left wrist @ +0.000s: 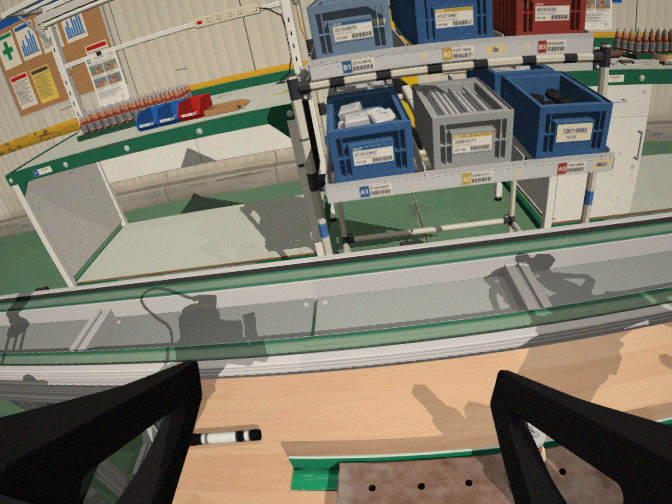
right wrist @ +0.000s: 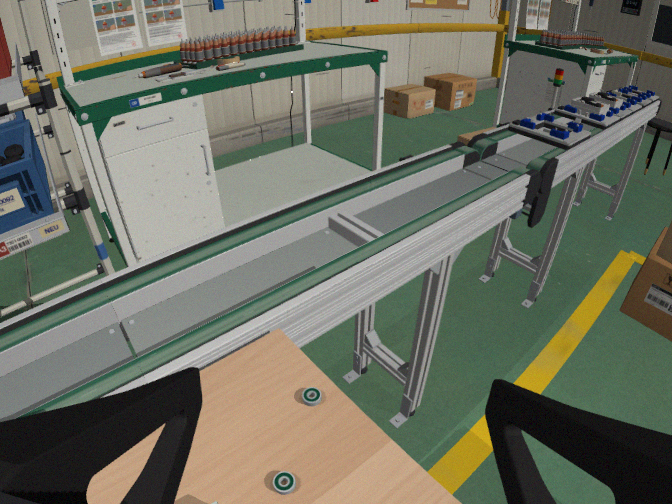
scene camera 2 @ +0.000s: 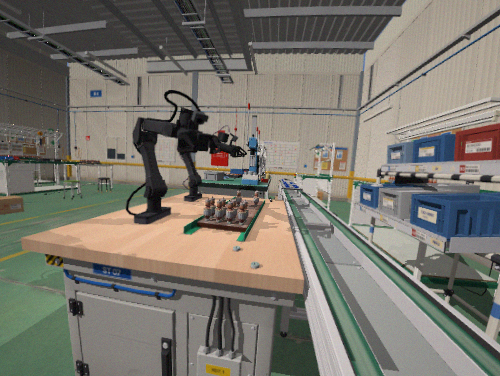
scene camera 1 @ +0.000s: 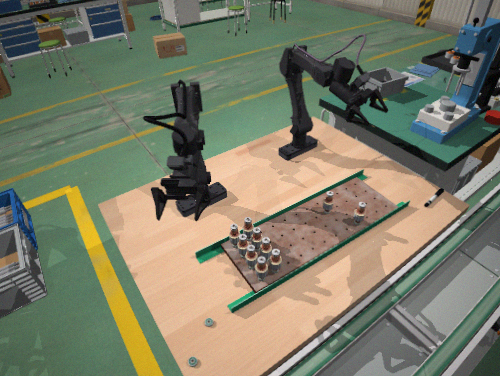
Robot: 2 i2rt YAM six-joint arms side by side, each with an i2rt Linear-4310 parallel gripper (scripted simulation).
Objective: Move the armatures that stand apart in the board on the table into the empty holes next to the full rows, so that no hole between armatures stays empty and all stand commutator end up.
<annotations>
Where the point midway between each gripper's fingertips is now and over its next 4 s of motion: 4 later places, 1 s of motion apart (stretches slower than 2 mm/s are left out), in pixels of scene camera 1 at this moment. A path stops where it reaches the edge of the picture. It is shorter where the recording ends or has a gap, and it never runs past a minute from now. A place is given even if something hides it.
My left gripper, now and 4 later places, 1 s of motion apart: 378, 117; 386, 100; 388, 93; 390, 120; 372, 177
My right gripper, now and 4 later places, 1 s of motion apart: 176, 220; 243, 177; 262, 158; 295, 173; 328, 184
</annotations>
